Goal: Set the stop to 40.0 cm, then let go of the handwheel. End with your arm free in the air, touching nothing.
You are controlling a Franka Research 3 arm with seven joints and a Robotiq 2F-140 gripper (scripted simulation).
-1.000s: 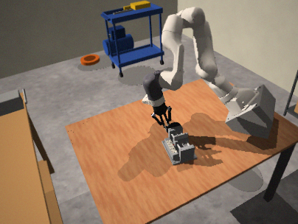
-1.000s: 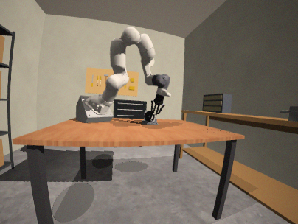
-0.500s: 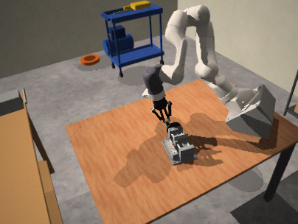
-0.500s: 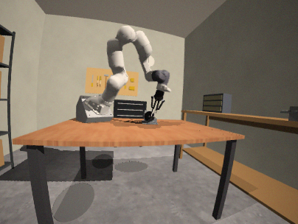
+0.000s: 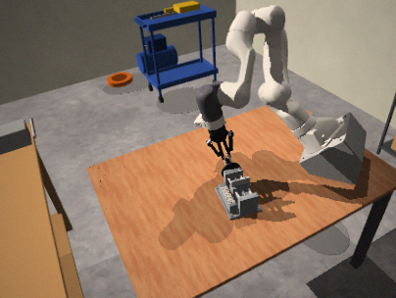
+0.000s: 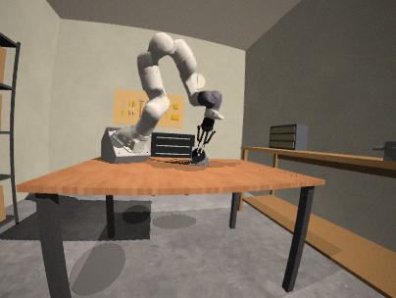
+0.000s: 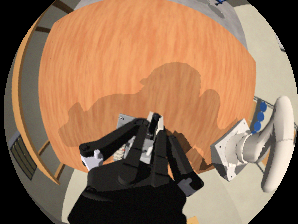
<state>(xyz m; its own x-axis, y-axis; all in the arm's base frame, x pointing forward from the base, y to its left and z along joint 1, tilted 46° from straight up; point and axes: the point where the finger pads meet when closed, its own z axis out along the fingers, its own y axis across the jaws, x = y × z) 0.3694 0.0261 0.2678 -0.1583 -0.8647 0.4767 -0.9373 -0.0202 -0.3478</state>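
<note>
Now: the handwheel 3 cm below my hand and 2 cm to the left of it.
</note>
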